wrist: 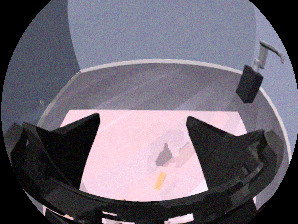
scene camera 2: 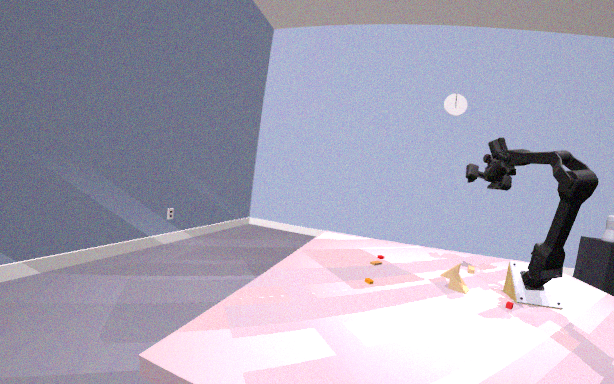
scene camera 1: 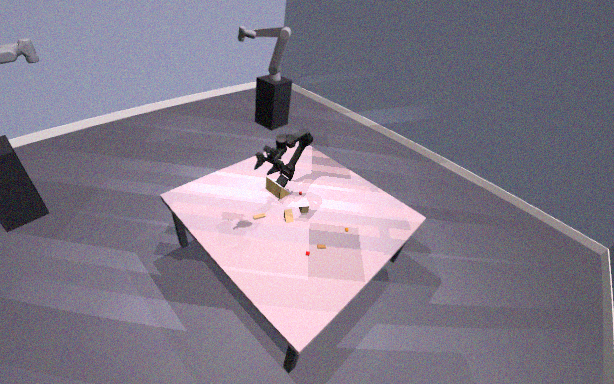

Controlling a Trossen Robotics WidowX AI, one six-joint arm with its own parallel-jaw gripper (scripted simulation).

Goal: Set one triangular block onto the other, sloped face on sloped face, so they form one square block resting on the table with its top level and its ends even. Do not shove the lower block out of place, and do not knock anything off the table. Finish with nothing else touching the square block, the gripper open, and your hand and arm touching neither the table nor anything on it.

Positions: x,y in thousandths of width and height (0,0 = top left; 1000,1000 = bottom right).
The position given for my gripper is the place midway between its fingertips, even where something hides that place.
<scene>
My gripper (scene camera 2: 778,480) is open, with nothing in its grasp.
My gripper also shows in the wrist view (wrist: 482,533).
</scene>
